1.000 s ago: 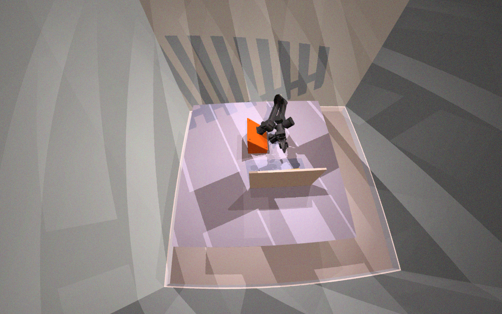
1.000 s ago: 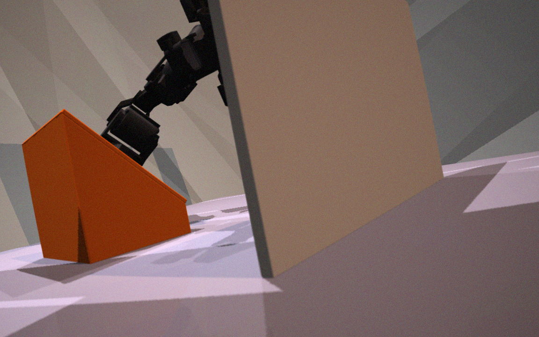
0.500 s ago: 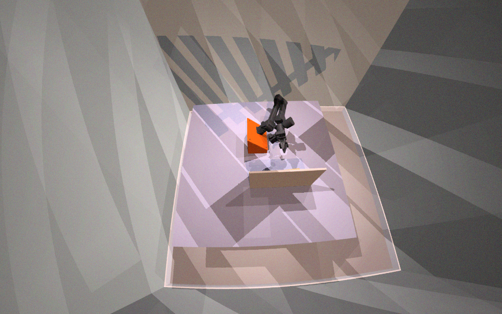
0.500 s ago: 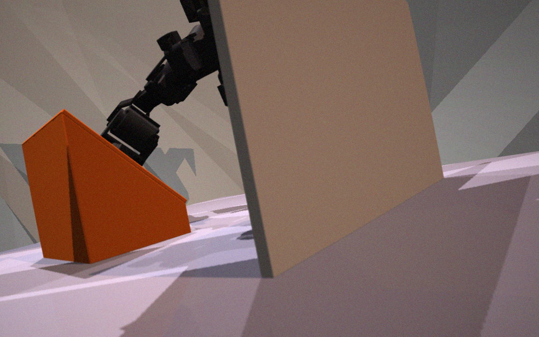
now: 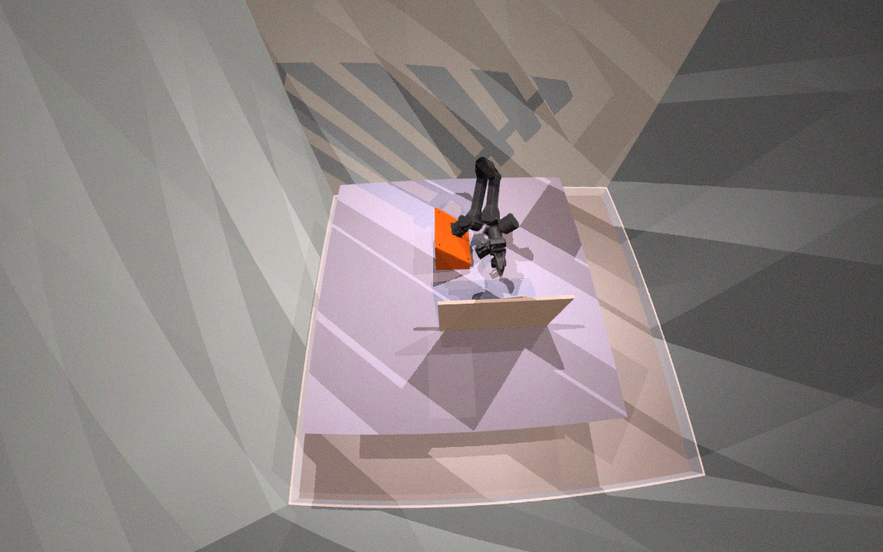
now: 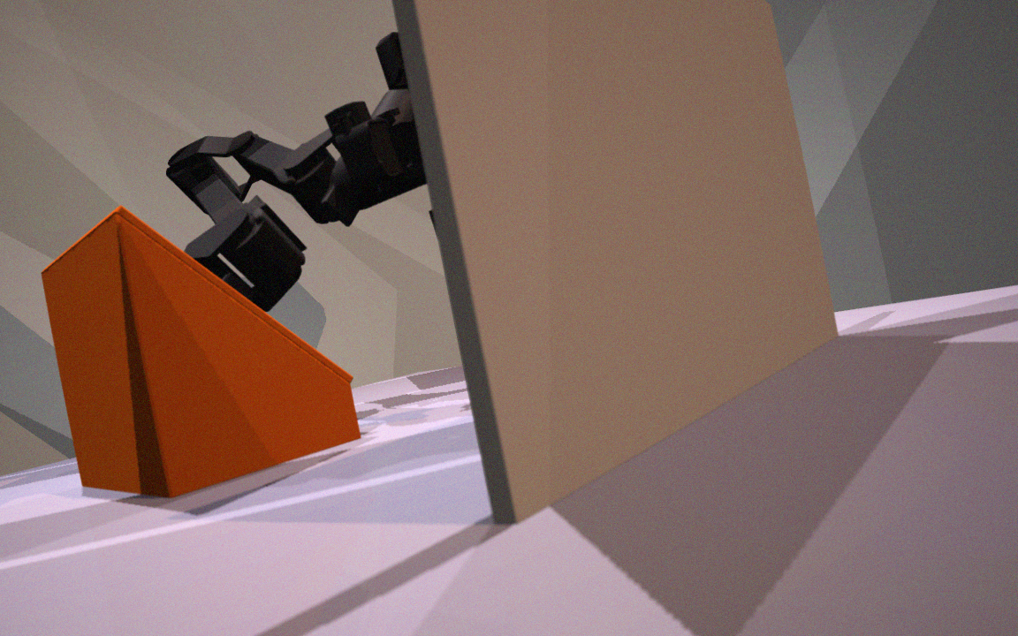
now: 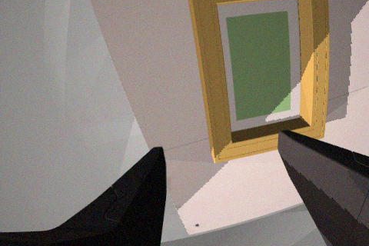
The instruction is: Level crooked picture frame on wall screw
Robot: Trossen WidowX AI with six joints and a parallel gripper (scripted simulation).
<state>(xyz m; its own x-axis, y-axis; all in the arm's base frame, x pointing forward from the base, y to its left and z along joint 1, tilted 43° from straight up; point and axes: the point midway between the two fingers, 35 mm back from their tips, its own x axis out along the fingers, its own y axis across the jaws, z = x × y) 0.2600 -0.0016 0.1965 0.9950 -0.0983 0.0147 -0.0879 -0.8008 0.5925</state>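
Now: gripper tip 130 mm short of the picture frame and 70 mm above it. The rest, counted from my gripper tip: pale wall board: 140 mm ahead, 20 mm to the right, 80 mm below.
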